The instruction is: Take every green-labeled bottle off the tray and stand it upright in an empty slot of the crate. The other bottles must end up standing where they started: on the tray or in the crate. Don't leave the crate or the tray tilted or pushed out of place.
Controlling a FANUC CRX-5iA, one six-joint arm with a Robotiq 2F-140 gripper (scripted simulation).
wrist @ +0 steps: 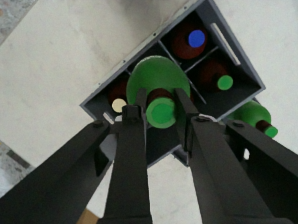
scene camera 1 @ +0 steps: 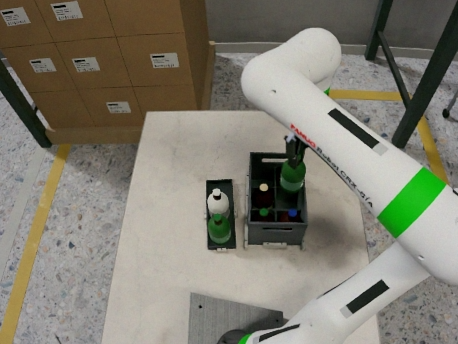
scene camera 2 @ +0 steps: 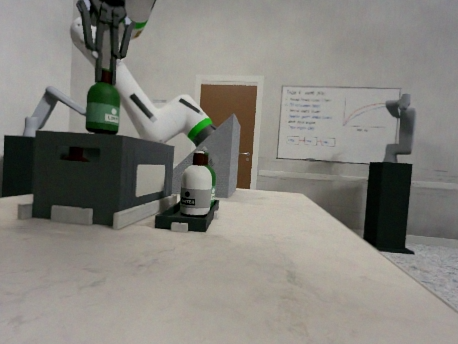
Path:
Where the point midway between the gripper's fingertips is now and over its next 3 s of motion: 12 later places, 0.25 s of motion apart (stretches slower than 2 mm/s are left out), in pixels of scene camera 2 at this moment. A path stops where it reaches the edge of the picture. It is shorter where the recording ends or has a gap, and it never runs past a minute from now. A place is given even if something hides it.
My gripper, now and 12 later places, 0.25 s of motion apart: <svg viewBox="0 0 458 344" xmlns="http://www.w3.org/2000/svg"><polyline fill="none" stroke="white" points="105,83 104,83 105,84 105,85 104,86 104,87 104,88 104,90 104,92 104,94 104,97 104,99 104,102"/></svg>

